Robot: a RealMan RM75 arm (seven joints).
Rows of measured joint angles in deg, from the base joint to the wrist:
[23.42 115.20 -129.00 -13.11 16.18 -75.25 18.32]
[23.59 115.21 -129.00 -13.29 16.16 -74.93 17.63]
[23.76 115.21 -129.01 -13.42 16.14 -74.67 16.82]
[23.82 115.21 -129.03 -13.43 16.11 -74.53 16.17]
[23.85 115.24 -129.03 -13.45 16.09 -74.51 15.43]
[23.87 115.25 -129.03 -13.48 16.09 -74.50 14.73]
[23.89 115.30 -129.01 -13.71 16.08 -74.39 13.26]
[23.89 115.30 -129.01 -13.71 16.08 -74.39 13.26]
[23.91 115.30 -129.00 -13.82 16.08 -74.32 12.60]
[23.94 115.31 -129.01 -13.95 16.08 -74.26 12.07]
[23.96 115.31 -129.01 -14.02 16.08 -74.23 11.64]
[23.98 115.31 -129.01 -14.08 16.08 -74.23 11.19]
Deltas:
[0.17 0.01 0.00 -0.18 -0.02 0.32 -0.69]
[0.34 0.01 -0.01 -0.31 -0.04 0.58 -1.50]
[0.40 0.01 -0.03 -0.32 -0.07 0.72 -2.15]
[0.43 0.04 -0.03 -0.34 -0.09 0.74 -2.89]
[0.45 0.05 -0.03 -0.37 -0.09 0.75 -3.59]
[0.47 0.10 -0.01 -0.60 -0.10 0.86 -5.06]
[0.47 0.10 -0.01 -0.60 -0.10 0.86 -5.06]
[0.49 0.10 0.00 -0.71 -0.10 0.93 -5.72]
[0.52 0.11 -0.01 -0.84 -0.10 0.99 -6.25]
[0.54 0.11 -0.01 -0.91 -0.10 1.02 -6.68]
[0.56 0.11 -0.01 -0.97 -0.10 1.02 -7.13]

